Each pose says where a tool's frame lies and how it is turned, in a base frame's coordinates. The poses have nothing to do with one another.
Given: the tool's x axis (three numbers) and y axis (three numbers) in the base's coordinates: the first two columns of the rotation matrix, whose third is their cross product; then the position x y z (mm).
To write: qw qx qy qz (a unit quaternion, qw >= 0); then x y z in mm. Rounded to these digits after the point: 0 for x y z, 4 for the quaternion.
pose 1, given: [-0.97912, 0.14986, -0.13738, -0.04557, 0.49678, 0.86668, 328, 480, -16]
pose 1, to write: [0.0976, 0.0303, 0.8596, 0.5007, 328, 480, -16]
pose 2, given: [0.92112, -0.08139, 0.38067, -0.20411, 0.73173, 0.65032, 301, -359, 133]
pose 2, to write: [0.9097, 0.3647, -0.1957, 0.0337, 301, -359, 133]
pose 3, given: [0.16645, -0.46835, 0.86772, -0.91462, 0.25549, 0.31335, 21, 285, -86]
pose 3, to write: [0.5089, 0.5694, -0.6072, 0.2192, 21, 285, -86]
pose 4, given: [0.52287, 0.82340, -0.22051, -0.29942, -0.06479, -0.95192, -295, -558, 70]
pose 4, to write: [0.6463, -0.5863, -0.2234, 0.4343, -295, -558, 70]
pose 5, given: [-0.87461, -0.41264, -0.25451, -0.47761, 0.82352, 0.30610, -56, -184, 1]
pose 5, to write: [0.0888, -0.2341, 0.9507, 0.1829, -56, -184, 1]
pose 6, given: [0.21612, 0.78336, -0.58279, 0.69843, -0.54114, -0.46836, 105, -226, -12]
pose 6, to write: [0.0522, -0.7780, -0.4761, 0.4065, 105, -226, -12]
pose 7, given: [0.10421, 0.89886, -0.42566, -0.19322, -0.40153, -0.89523, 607, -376, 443]
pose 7, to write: [0.4568, -0.5861, -0.3010, 0.5977, 607, -376, 443]
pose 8, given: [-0.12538, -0.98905, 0.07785, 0.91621, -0.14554, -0.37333, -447, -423, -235]
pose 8, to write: [0.6429, -0.1547, 0.1177, -0.7408, -447, -423, -235]
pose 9, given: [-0.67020, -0.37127, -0.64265, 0.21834, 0.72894, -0.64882, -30, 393, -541]
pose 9, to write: [0.4035, -0.0456, 0.8376, -0.3653, -30, 393, -541]
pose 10, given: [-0.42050, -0.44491, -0.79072, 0.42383, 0.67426, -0.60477, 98, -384, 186]
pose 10, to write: [0.5382, -0.0071, 0.7399, -0.4035, 98, -384, 186]
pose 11, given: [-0.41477, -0.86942, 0.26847, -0.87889, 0.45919, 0.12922, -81, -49, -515]
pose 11, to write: [0.1499, 0.5198, -0.8409, 0.0158, -81, -49, -515]
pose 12, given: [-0.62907, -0.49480, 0.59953, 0.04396, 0.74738, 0.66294, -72, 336, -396]
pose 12, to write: [0.4092, 0.1341, -0.8404, -0.3291, -72, 336, -396]
